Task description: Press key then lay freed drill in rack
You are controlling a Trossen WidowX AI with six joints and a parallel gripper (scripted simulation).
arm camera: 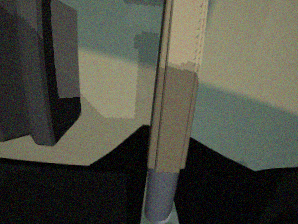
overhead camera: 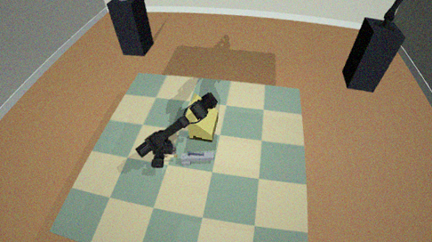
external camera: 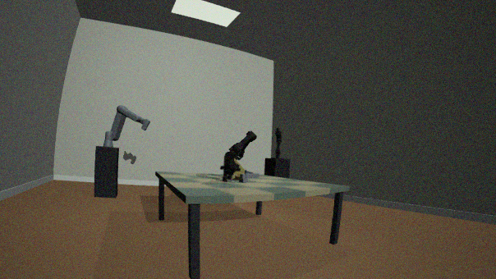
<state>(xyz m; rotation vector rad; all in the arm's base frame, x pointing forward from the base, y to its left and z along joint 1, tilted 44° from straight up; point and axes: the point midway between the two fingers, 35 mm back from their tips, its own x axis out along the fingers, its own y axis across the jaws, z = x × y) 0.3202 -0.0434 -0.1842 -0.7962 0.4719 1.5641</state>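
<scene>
Now: the drill 1 cm behind my gripper tip, 4 cm to the left of it and 4 cm above it. The rest, counted from my gripper tip: dark round housing (4 cm behind, 19 cm to the left, 2 cm above).
</scene>
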